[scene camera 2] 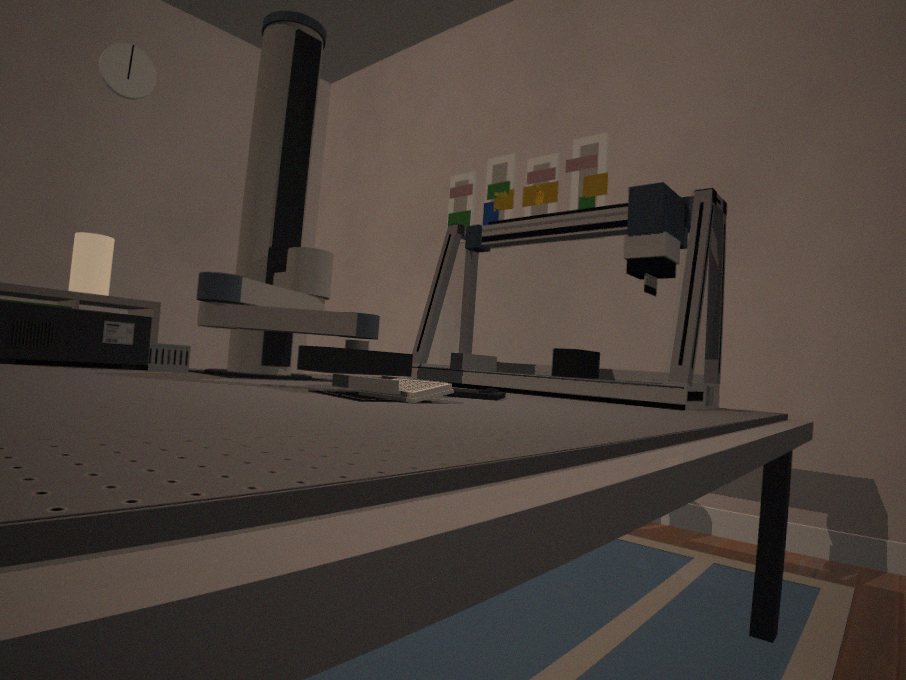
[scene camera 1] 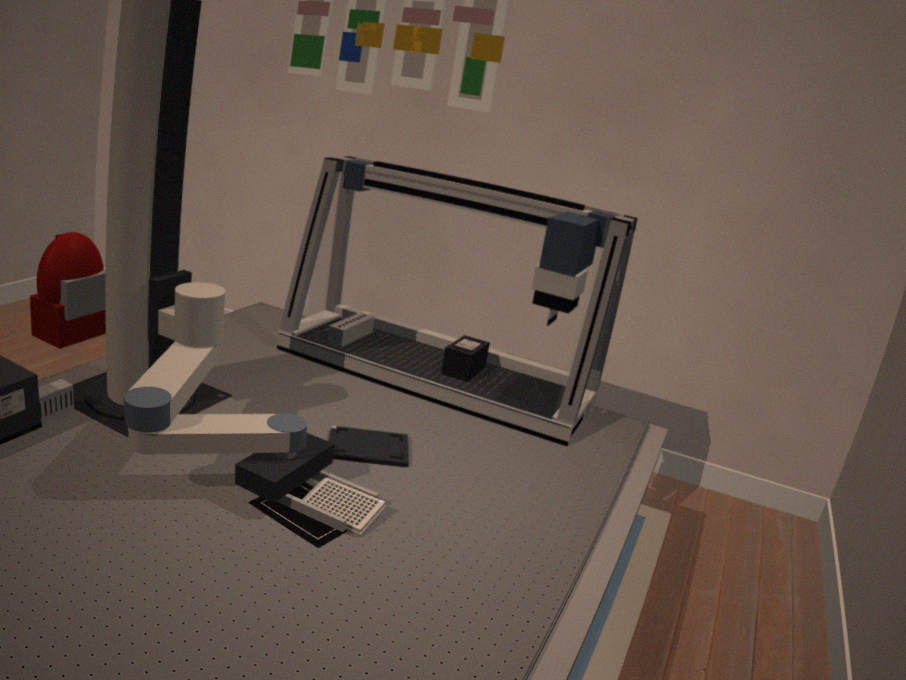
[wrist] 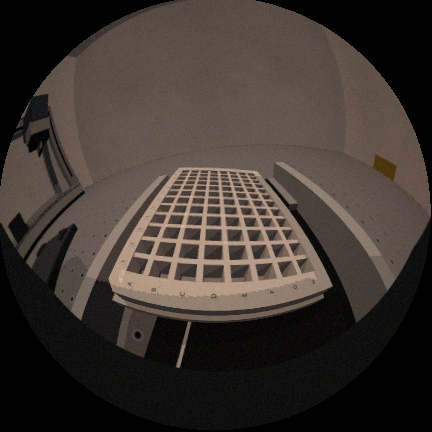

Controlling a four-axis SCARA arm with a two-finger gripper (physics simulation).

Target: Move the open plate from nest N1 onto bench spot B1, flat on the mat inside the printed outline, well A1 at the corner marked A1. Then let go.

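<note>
The open plate, pale with a grid of wells, lies partly over the black mat and partly past its edge. A stretch of the mat's printed outline shows beyond its near edge in the wrist view. Letters A to H run along that edge, A at the left. The mat's A1 mark cannot be made out. My gripper is low around the plate, one finger along each long side. It is open: a dark gap shows between the plate and the right finger. The left finger is near the plate's other side.
A dark flat holder, possibly nest N1, is on the bench behind the gripper. A gantry frame with a dark block on its deck stands farther back. A dark box is at the left.
</note>
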